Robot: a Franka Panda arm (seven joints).
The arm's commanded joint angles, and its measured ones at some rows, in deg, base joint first. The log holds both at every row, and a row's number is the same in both.
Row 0, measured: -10.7 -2.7 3.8 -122.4 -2.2 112.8 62.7
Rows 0 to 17, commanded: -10.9 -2.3 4.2 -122.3 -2.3 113.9 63.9; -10.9 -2.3 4.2 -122.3 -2.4 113.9 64.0; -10.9 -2.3 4.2 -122.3 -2.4 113.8 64.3; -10.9 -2.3 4.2 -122.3 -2.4 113.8 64.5; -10.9 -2.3 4.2 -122.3 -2.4 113.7 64.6; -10.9 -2.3 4.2 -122.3 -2.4 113.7 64.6; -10.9 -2.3 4.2 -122.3 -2.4 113.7 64.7; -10.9 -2.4 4.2 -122.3 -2.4 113.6 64.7; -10.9 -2.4 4.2 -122.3 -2.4 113.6 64.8; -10.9 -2.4 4.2 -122.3 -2.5 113.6 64.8; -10.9 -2.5 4.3 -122.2 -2.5 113.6 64.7; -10.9 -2.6 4.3 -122.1 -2.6 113.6 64.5; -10.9 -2.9 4.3 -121.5 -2.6 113.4 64.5; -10.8 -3.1 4.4 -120.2 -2.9 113.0 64.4; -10.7 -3.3 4.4 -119.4 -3.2 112.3 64.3; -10.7 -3.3 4.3 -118.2 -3.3 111.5 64.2; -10.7 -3.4 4.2 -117.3 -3.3 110.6 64.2; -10.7 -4.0 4.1 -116.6 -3.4 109.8 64.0
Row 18, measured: -10.7 -3.1 3.9 -119.5 -2.3 112.6 63.2
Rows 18 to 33, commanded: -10.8 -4.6 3.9 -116.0 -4.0 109.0 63.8; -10.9 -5.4 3.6 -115.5 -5.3 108.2 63.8; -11.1 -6.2 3.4 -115.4 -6.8 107.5 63.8; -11.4 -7.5 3.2 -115.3 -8.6 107.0 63.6; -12.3 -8.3 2.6 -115.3 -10.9 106.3 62.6; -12.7 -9.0 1.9 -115.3 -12.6 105.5 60.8; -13.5 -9.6 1.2 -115.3 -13.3 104.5 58.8; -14.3 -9.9 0.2 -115.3 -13.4 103.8 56.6; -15.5 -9.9 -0.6 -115.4 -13.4 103.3 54.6; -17.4 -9.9 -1.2 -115.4 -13.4 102.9 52.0; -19.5 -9.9 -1.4 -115.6 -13.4 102.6 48.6; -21.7 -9.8 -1.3 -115.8 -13.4 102.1 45.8; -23.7 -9.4 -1.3 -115.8 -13.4 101.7 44.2; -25.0 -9.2 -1.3 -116.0 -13.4 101.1 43.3; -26.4 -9.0 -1.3 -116.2 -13.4 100.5 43.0; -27.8 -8.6 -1.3 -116.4 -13.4 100.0 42.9
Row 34, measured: -24.3 -9.3 -2.2 -116.1 -12.5 102.1 44.2
